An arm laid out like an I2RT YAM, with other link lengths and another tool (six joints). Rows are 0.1 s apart.
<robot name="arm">
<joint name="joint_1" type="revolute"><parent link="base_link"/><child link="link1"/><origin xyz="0 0 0.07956" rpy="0 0 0"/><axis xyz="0 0 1"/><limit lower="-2.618" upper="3.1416"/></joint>
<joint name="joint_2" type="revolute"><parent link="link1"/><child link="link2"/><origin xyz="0.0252 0.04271 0.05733" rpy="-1.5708 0 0"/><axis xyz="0 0 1"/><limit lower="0" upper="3.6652"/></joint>
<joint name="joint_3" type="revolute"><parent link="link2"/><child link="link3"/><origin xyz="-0.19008 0 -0.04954" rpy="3.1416 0 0"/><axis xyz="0 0 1"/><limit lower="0" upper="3.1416"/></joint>
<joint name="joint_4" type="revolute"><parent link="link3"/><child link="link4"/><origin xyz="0.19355 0.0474 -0.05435" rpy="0 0 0"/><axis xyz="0 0 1"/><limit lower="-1.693" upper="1.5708"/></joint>
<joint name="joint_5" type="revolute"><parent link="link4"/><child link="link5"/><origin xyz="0.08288 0.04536 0.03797" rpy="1.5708 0 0"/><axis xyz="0 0 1"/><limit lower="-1.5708" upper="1.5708"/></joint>
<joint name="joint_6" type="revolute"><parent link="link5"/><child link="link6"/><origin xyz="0.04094 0 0.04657" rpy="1.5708 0 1.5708"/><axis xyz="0 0 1"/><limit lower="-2.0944" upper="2.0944"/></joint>
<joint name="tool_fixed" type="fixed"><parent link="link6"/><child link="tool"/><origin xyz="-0.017 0.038 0.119" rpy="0 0.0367 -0.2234"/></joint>
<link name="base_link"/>
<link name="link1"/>
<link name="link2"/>
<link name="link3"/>
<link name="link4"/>
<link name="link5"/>
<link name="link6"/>
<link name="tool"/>
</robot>
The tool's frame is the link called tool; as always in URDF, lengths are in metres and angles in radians.
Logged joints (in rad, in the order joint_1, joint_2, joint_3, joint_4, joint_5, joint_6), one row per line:
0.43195, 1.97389, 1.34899, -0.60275, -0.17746, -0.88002
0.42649, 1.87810, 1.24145, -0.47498, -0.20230, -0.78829
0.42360, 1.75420, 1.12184, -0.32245, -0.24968, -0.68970
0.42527, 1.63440, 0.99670, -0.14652, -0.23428, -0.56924
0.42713, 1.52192, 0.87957, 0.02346, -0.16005, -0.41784
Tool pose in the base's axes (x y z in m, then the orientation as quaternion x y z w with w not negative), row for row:
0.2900, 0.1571, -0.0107, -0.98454, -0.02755, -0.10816, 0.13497
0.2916, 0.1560, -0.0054, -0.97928, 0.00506, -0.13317, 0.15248
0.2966, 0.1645, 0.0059, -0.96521, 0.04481, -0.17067, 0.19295
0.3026, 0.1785, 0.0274, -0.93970, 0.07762, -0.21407, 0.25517
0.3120, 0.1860, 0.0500, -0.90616, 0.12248, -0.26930, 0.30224
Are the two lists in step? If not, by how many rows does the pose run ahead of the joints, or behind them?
The pose runs 1 row behind the joints: the pose in row i belongs to the joints in row i - 1.
